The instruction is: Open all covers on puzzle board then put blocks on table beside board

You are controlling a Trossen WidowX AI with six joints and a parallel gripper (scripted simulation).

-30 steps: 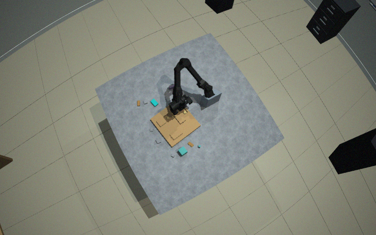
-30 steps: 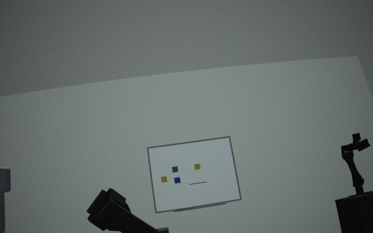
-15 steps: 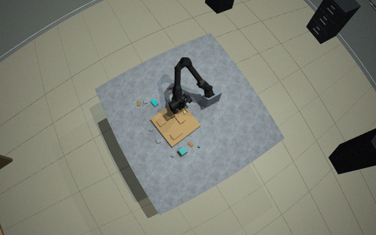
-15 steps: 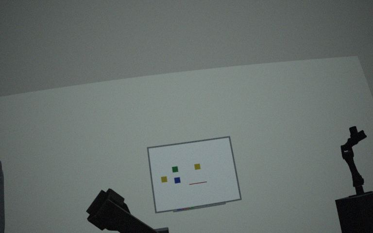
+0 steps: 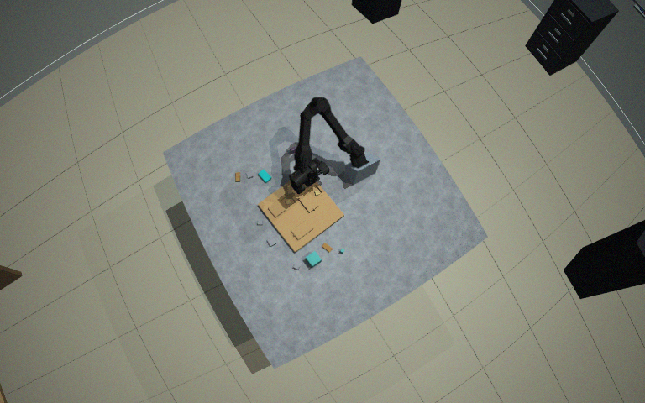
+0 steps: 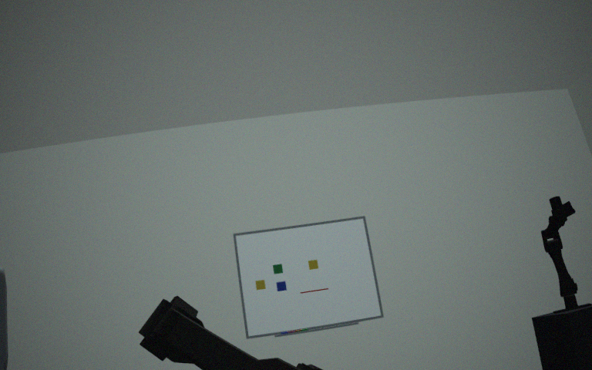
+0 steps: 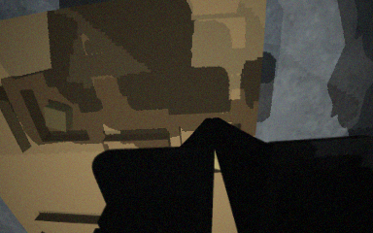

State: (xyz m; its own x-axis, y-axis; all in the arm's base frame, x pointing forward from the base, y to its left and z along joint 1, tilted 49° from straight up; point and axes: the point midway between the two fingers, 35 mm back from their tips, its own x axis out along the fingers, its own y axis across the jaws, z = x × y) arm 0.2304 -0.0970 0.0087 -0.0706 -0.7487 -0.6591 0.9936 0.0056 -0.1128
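The tan puzzle board lies 110 mm ahead of my gripper tip, 70 mm to the left of it and 30 mm below it. The rest, counted from my gripper tip: tiny teal cube: 350 mm to the left, 50 mm ahead, 30 mm below; purple block: 200 mm to the right, 50 mm behind, 30 mm below; orange block: 300 mm to the left, 100 mm ahead, 40 mm below.
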